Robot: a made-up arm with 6 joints. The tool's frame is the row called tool.
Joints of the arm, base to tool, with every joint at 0 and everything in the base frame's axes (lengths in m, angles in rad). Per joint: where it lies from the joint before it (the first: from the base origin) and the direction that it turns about. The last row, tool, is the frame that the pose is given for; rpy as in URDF.
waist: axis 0 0 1 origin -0.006 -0.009 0.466
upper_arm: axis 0.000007 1 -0.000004 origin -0.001 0.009 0
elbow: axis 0.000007 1 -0.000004 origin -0.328 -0.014 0.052
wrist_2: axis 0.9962 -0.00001 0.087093 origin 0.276 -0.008 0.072
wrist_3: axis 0.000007 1 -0.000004 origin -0.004 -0.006 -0.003
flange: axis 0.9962 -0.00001 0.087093 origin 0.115 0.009 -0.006
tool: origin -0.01 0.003 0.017 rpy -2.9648 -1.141 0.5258
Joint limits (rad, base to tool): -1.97..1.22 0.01..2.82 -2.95..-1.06 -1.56..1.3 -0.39..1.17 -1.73..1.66
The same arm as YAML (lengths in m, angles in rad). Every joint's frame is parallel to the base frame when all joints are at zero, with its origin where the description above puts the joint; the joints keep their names.
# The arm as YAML. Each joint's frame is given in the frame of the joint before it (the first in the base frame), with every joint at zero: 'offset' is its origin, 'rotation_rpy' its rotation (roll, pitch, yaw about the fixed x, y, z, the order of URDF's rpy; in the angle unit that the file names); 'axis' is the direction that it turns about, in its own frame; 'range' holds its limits. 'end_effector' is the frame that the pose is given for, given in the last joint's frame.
length_unit: m
angle_unit: rad
chain:
  - id: waist
    offset: [-0.006, -0.009, 0.466]
    rotation_rpy: [0.0, 0.0, 0.0]
    axis: [0.0, 0.0, 1.0]
    range: [-1.97, 1.22]
  - id: upper_arm
    offset: [-0.001, 0.009, 0.0]
    rotation_rpy: [0.0, 0.0, 0.0]
    axis: [0.0, 1.0, 0.0]
    range: [0.01, 2.82]
  - id: elbow
    offset: [-0.328, -0.014, 0.052]
    rotation_rpy: [0.0, 0.0, 0.0]
    axis: [0.0, 1.0, 0.0]
    range: [-2.95, -1.06]
  - id: wrist_2
    offset: [0.276, -0.008, 0.072]
    rotation_rpy: [0.0, 0.0, 0.0]
    axis: [0.9962, 0.0, 0.0871]
    range: [-1.56, 1.3]
  - id: wrist_3
    offset: [-0.004, -0.006, -0.003]
    rotation_rpy: [0.0, 0.0, 0.0]
    axis: [0.0, 1.0, 0.0]
    range: [-0.39, 1.17]
  - id: flange
    offset: [0.115, 0.009, -0.006]
    rotation_rpy: [0.0, 0.0, 0.0]
    axis: [0.9962, 0.0, 0.0871]
    range: [-1.73, 1.66]
end_effector:
  offset: [-0.01, 0.003, 0.017]
  rotation_rpy: [-2.9648, -1.141, 0.5258]

